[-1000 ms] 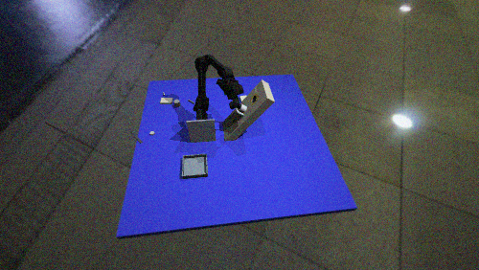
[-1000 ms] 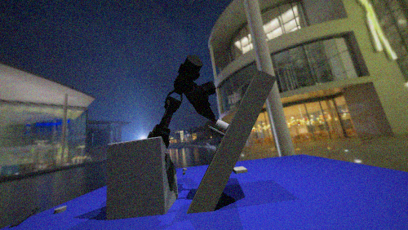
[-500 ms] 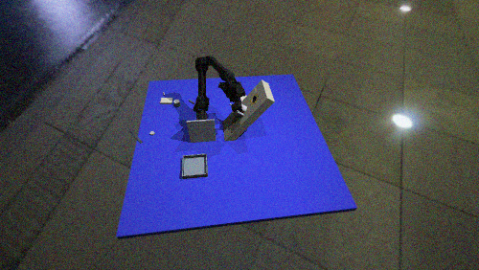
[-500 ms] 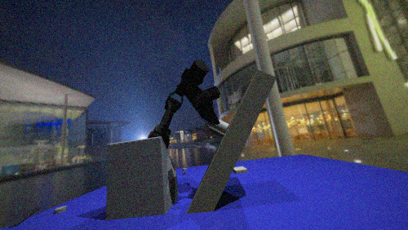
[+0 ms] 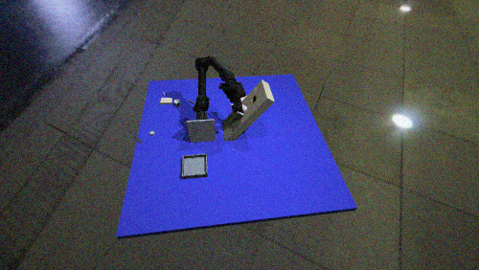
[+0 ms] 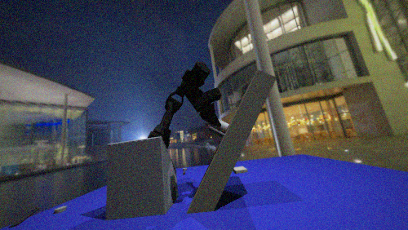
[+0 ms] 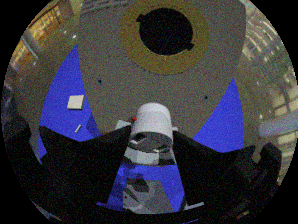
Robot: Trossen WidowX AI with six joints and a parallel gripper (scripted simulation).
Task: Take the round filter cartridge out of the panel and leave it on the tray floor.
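Now: the tray 350 mm behind my gripper tip, 250 mm to the right of it and 210 mm below it. Also, from my gripper tip: round filter cartridge right at my gripper tip.
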